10 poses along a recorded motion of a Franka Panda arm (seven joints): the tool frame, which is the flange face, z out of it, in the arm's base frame.
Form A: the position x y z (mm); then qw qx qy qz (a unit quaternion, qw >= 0).
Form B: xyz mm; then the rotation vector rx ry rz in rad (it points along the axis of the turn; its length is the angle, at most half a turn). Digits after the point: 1 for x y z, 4 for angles.
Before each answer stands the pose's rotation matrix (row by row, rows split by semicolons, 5 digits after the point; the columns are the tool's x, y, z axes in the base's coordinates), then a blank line. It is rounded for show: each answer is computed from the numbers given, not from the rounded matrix.
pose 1, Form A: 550.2, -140.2, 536.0, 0.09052, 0.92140, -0.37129, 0.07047
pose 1, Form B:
0.71435 -0.69698 0.06264; -0.67146 -0.70790 -0.21914; 0.19708 0.11448 -0.97368

550.2, -140.2, 536.0, 2.7389, -1.1037, 0.2095
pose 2, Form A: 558.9, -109.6, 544.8, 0.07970, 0.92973, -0.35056, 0.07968
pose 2, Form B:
0.74152 -0.66456 0.09228; -0.63916 -0.74151 -0.20407; 0.20404 0.09233 -0.97460

558.9, -109.6, 544.8, 2.7813, -1.0487, 0.2384
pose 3, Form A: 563.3, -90.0, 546.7, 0.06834, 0.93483, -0.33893, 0.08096
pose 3, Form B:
0.75715 -0.64475 0.10504; -0.62261 -0.76091 -0.18265; 0.19769 0.07289 -0.97755

563.3, -90.0, 546.7, 2.8156, -1.0208, 0.2438
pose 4, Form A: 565.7, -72.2, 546.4, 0.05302, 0.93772, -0.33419, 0.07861
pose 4, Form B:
0.76427 -0.63509 0.11199; -0.61842 -0.77101 -0.15198; 0.18287 0.04689 -0.98202

565.7, -72.2, 546.4, 2.8505, -1.0159, 0.2390
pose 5, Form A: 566.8, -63.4, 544.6, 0.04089, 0.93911, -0.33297, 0.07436
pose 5, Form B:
0.76720 -0.63147 0.11243; -0.61931 -0.77492 -0.12632; 0.16690 0.02728 -0.98560

566.8, -63.4, 544.6, 2.8759, -1.0197, 0.2277
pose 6, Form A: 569.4, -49.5, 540.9, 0.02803, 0.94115, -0.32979, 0.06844
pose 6, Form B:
0.77311 -0.62460 0.11034; -0.61693 -0.78090 -0.09790; 0.14731 0.00762 -0.98906

569.4, -49.5, 540.9, 2.9051, -1.0180, 0.2113
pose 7, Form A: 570.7, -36.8, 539.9, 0.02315, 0.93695, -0.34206, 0.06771
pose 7, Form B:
0.75682 -0.64412 0.11104; -0.63785 -0.76492 -0.08970; 0.14272 -0.00294 -0.98976

570.7, -36.8, 539.9, 2.9009, -1.0591, 0.2096
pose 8, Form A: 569.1, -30.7, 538.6, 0.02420, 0.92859, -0.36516, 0.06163
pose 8, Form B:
0.72572 -0.68115 0.09678; -0.67518 -0.73215 -0.08995; 0.13213 -0.00007 -0.99123

569.1, -30.7, 538.6, 2.8731, -1.1298, 0.1907
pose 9, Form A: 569.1, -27.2, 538.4, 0.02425, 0.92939, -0.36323, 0.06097
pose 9, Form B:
0.72870 -0.67812 0.09571; -0.67220 -0.73495 -0.08937; 0.13095 0.00078 -0.99139

569.1, -27.2, 538.4, 2.8755, -1.1238, 0.1886
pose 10, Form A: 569.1, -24.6, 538.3, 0.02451, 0.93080, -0.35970, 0.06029
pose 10, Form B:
0.73396 -0.67257 0.09460; -0.66666 -0.74003 -0.08900; 0.12987 0.00226 -0.99153

569.1, -24.6, 538.3, 2.8794, -1.1127, 0.1865
